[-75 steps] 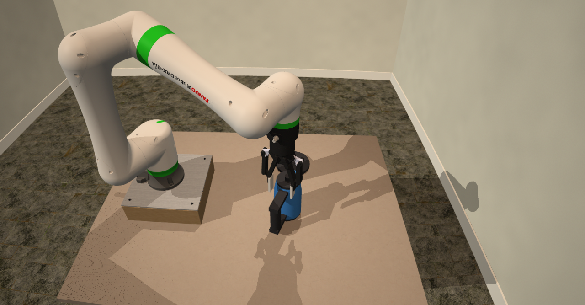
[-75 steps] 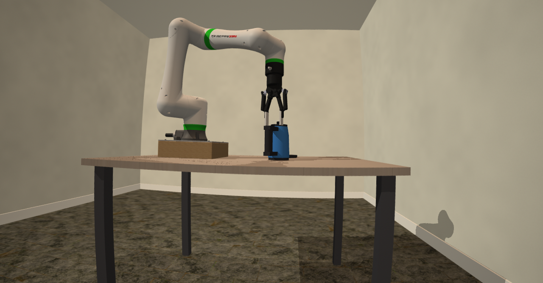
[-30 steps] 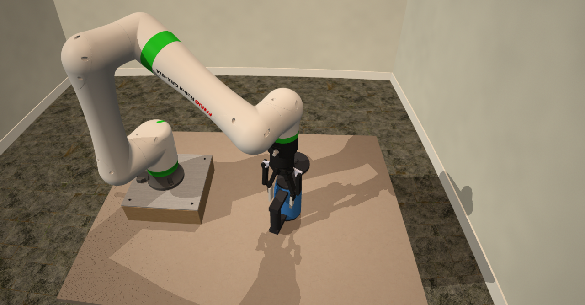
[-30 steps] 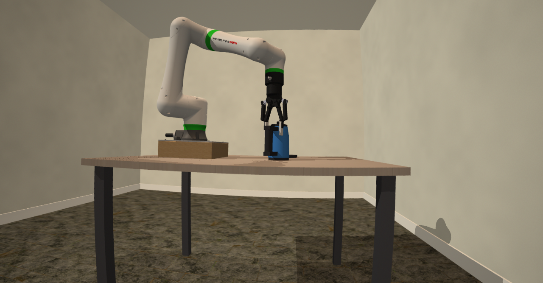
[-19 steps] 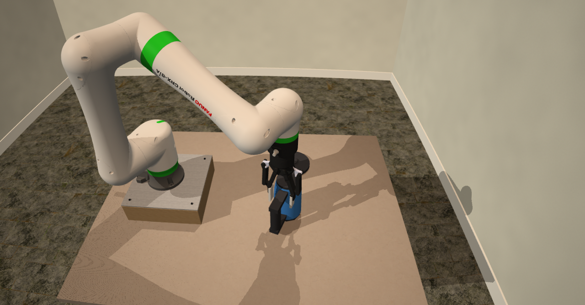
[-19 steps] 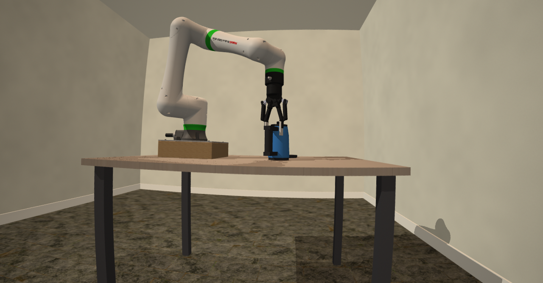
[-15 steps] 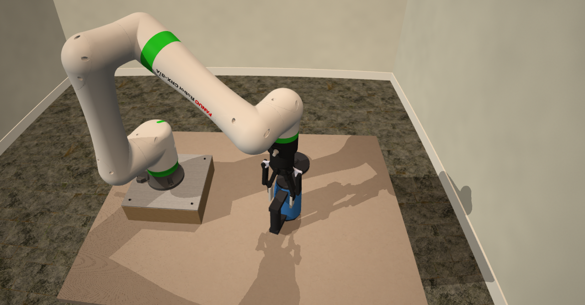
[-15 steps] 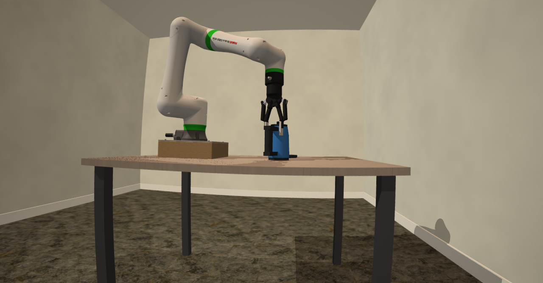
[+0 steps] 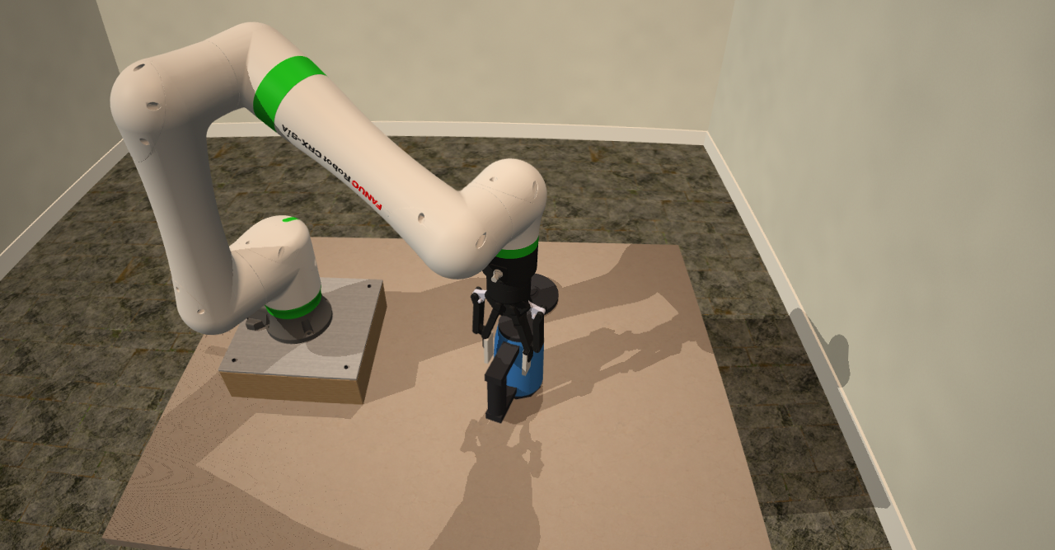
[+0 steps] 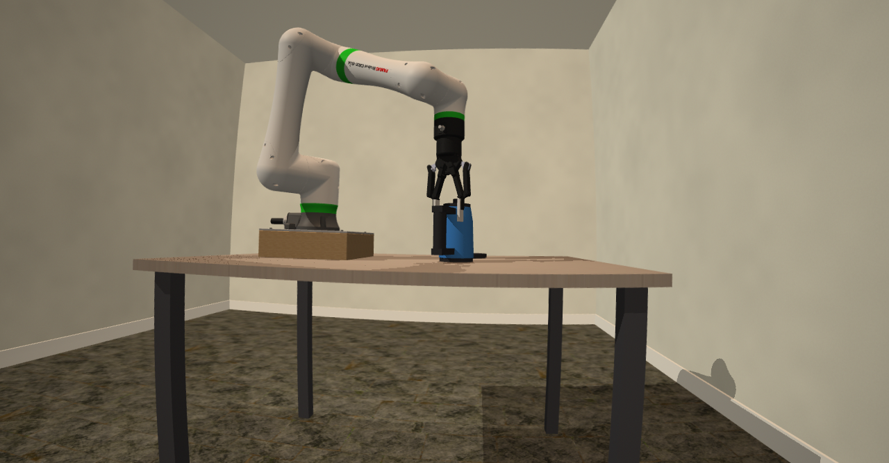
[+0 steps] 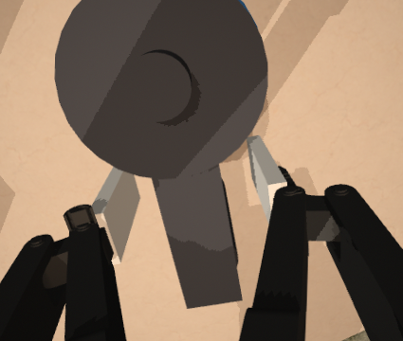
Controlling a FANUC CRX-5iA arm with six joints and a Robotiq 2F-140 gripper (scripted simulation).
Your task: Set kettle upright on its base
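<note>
Right now the blue kettle is 1 cm ahead of my hand, 3 cm to the left of it and 5 cm below it. From my hand the other things lie so: round black base: 32 cm to the left, 13 cm below.
</note>
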